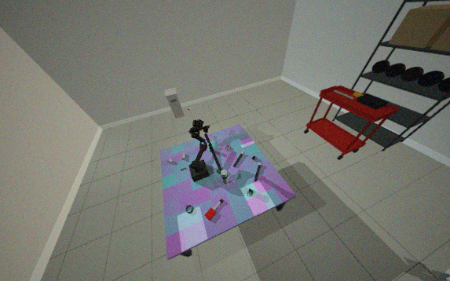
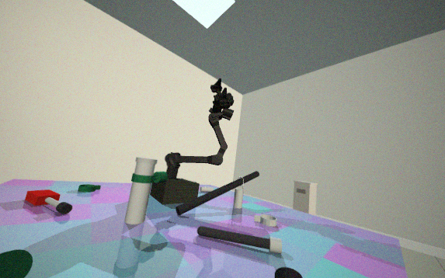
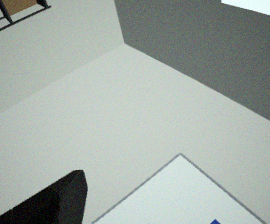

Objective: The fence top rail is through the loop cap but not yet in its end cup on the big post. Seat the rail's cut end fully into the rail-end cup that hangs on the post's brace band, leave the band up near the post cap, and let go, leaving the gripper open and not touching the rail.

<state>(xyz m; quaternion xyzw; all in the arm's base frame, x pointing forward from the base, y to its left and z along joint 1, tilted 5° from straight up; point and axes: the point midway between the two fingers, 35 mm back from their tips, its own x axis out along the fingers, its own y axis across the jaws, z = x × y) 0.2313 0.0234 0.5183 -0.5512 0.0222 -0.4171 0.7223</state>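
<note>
Now: the green rail-end cup 5 cm behind my gripper tip, 23 cm to the right of it and 50 cm below it. Round my gripper tip: small post: 4 cm ahead, 22 cm to the left, 54 cm below; white clamp: 24 cm ahead, 13 cm to the left, 63 cm below; green brace band: 5 cm behind, 26 cm to the right, 50 cm below.
</note>
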